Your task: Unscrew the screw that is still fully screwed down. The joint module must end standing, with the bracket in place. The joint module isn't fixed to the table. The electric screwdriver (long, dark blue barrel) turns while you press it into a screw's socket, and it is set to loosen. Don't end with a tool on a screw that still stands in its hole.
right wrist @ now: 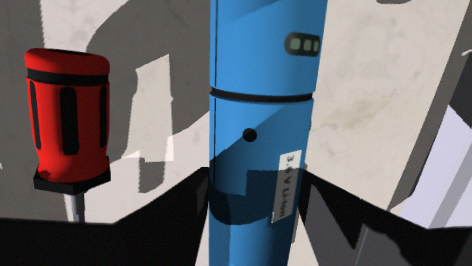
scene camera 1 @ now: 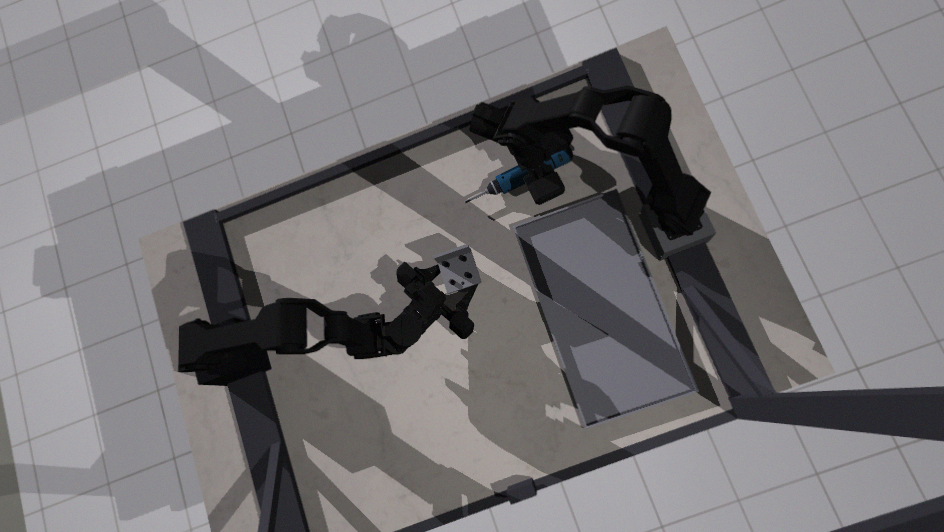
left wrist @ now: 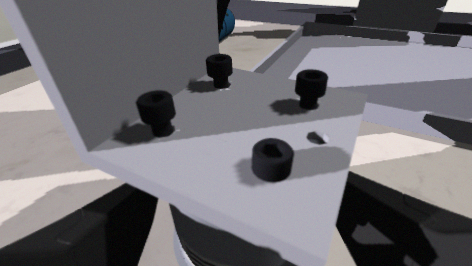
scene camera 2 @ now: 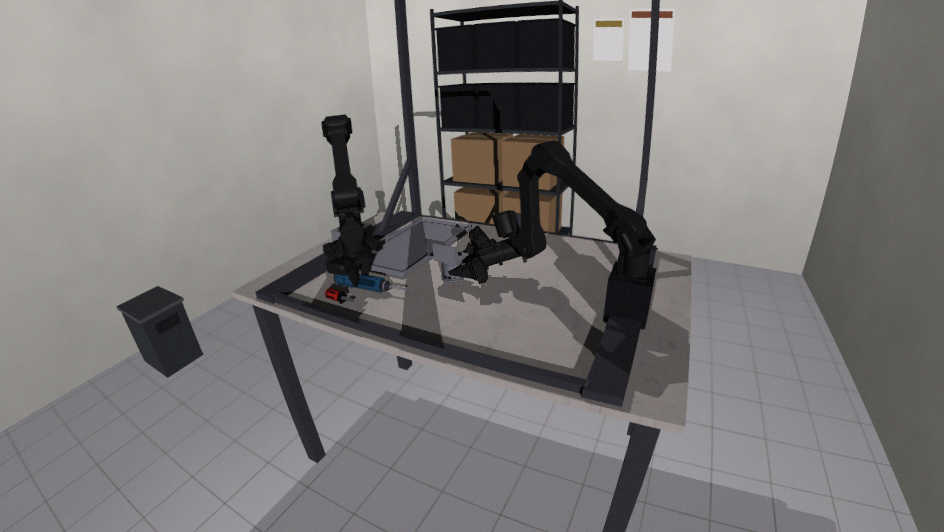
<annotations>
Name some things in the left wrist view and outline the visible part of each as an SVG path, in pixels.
My left gripper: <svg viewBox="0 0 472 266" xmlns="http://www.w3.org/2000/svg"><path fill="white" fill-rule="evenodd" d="M158 198L128 183L124 183L81 207L81 209L1 248L0 266L138 266L154 221ZM349 171L336 228L356 266L472 266L472 218L403 194L400 191Z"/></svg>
A grey bracket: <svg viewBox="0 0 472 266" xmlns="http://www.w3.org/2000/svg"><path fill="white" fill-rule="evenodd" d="M0 0L0 7L83 163L189 212L297 266L325 266L368 94L327 86L325 95L318 98L316 109L307 110L299 106L300 96L295 93L296 80L232 68L233 73L228 77L228 88L215 88L214 79L207 75L206 59L211 55L219 54L217 0ZM309 139L317 138L322 140L325 144L311 143ZM260 140L276 138L287 142L294 151L292 170L286 180L276 183L266 182L257 178L252 172L252 149ZM142 94L162 90L172 95L176 115L171 120L173 133L170 136L155 137L151 125L144 124L141 121L136 101Z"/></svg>
</annotations>
